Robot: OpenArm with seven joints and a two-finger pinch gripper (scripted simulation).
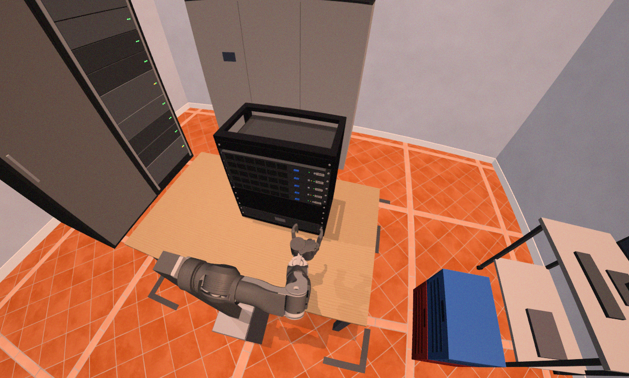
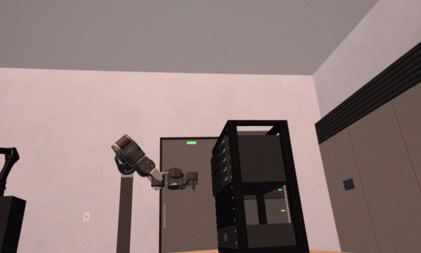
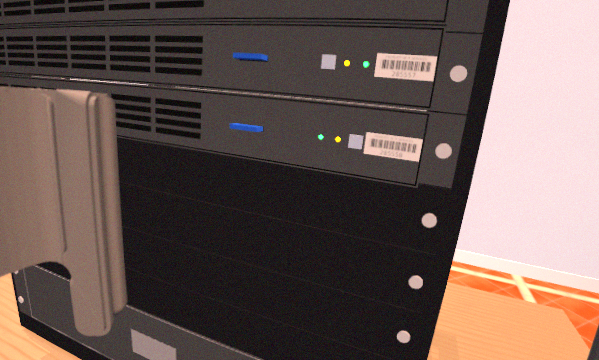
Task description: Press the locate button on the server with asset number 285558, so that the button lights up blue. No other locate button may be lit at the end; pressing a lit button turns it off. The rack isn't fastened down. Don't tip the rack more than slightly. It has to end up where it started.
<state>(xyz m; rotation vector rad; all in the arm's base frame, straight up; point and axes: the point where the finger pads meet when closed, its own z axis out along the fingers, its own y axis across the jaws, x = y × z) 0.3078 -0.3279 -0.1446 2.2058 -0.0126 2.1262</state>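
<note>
Right now my hand is 14 cm short of the locate button, 1 cm to the right of it and 1 cm below it.
</note>
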